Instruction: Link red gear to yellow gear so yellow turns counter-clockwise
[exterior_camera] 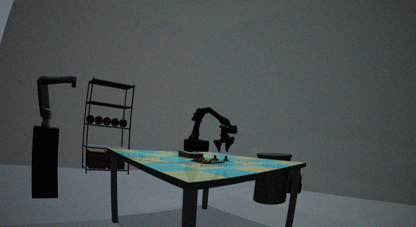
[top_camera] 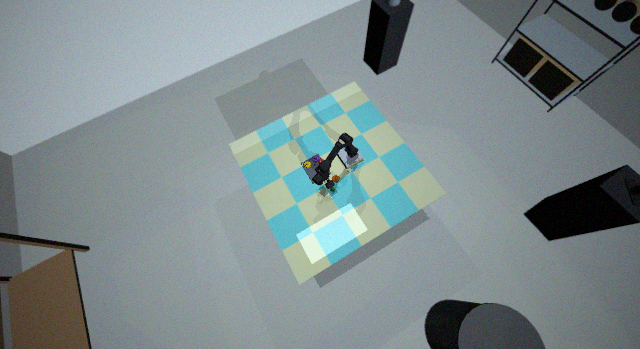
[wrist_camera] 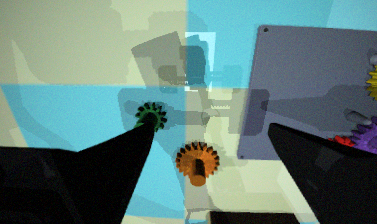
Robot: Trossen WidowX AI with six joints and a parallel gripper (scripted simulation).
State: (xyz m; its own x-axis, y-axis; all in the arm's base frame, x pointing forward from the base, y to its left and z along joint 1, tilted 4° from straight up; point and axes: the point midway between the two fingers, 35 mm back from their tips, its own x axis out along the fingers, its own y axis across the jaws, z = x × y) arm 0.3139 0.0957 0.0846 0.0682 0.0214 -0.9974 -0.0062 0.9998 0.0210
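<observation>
The green gear lies 20 mm behind my gripper tip, 70 mm to the left of it and 60 mm below it. Round my gripper tip: purple gear (50 mm behind, 230 mm to the right, 50 mm below); then red gear (70 mm behind, 180 mm to the right, 60 mm below); then orange gear (100 mm behind, 10 mm to the left, 60 mm below).
</observation>
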